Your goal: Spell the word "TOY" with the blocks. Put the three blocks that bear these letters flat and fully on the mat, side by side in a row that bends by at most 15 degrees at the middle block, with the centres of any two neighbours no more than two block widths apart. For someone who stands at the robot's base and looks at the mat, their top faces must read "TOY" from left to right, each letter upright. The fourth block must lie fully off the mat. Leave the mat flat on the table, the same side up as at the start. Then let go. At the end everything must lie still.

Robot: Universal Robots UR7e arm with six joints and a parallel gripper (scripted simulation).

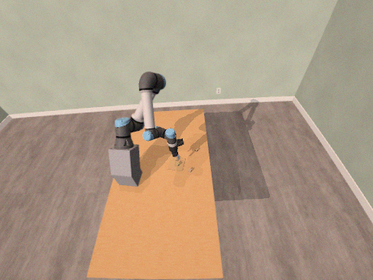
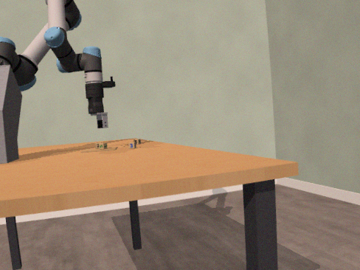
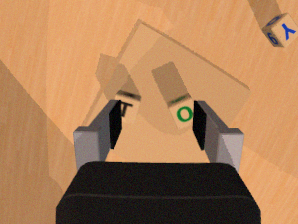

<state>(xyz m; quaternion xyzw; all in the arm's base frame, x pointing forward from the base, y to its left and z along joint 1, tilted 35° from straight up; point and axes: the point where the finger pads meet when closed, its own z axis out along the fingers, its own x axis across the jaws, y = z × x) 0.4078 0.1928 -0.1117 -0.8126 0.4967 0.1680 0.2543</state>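
My hand is 3 cm to the left of the O block and 9 cm above it. Round my hand: Y block (12 cm ahead, 8 cm to the right, 10 cm below); then T block (3 cm behind, 2 cm to the left, 9 cm below); then tan mat (2 cm behind, 2 cm to the right, 11 cm below).
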